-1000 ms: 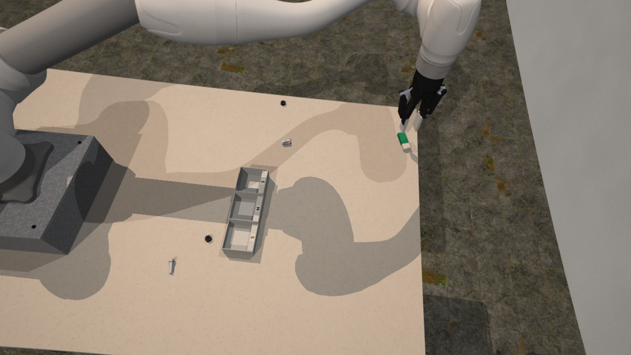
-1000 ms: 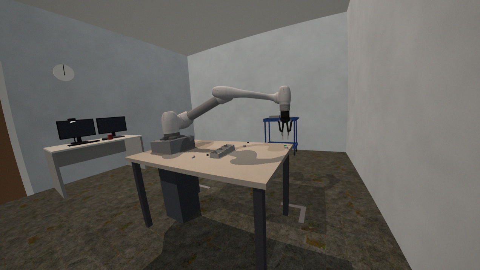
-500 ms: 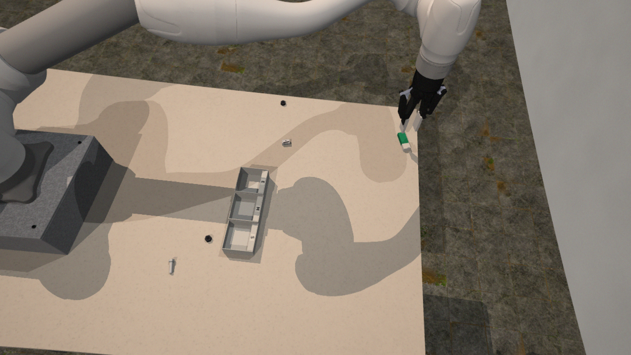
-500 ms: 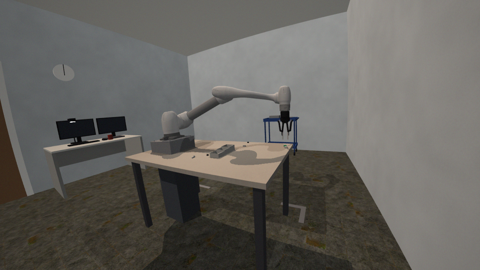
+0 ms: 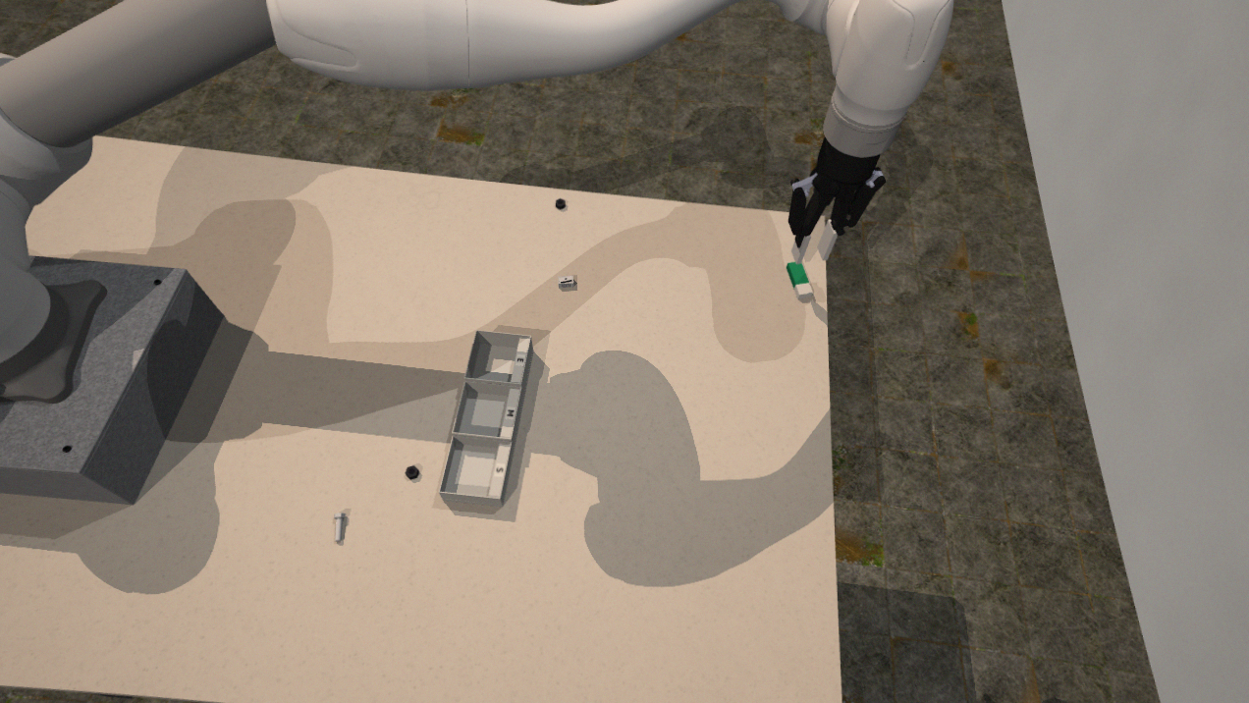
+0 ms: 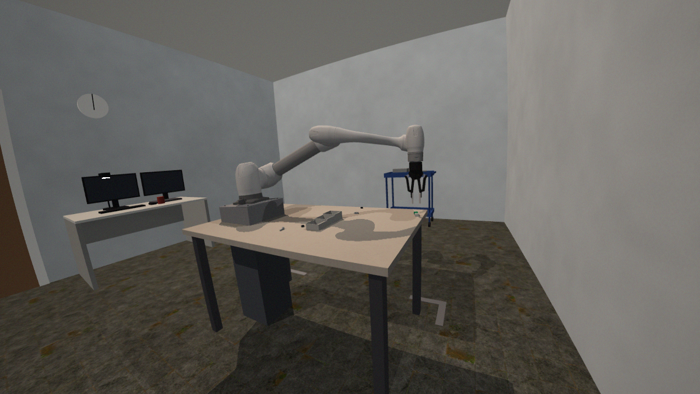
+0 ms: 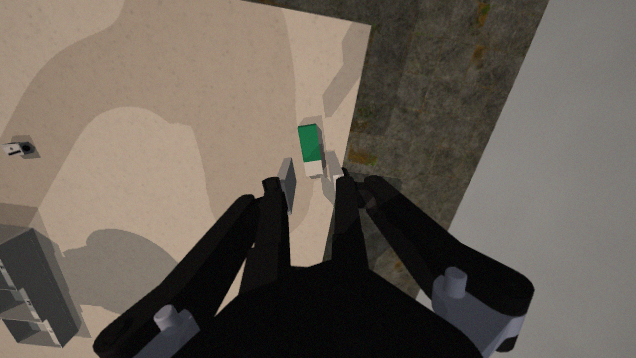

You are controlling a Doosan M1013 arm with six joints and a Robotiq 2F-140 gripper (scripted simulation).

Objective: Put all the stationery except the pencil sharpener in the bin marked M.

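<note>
Now: hand 10 cm above the green-and-white block and 1 cm to the left of it. Also, from my hand: grey bolt: 70 cm behind, 37 cm to the right, 10 cm below.
</note>
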